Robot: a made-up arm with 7 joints. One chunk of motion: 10 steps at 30 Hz.
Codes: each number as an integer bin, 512 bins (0 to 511) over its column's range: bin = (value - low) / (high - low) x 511, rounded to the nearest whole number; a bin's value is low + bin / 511 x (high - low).
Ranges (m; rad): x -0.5..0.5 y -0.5..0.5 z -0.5..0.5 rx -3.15..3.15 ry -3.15..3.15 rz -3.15..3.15
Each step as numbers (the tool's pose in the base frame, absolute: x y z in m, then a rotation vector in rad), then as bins.
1 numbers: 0.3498 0.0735 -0.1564 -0.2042 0.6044 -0.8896
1 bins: 434 293 176 239 305 183
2 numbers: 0.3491 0.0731 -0.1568 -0.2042 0.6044 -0.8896
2 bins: 434 293 175 239 305 183
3 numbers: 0.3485 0.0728 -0.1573 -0.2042 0.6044 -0.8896
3 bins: 434 293 175 239 305 183
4 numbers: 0.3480 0.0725 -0.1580 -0.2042 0.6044 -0.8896
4 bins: 433 293 175 239 305 183
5 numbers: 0.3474 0.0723 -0.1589 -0.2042 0.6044 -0.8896
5 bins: 433 292 174 239 305 183
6 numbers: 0.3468 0.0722 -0.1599 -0.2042 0.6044 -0.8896
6 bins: 433 292 174 239 305 183
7 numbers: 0.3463 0.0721 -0.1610 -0.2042 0.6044 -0.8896
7 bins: 432 292 173 239 305 183
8 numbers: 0.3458 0.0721 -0.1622 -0.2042 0.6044 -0.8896
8 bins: 432 292 173 239 305 183
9 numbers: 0.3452 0.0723 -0.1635 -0.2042 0.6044 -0.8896
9 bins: 432 292 172 239 305 183
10 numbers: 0.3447 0.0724 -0.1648 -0.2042 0.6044 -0.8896
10 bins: 432 292 171 239 305 183
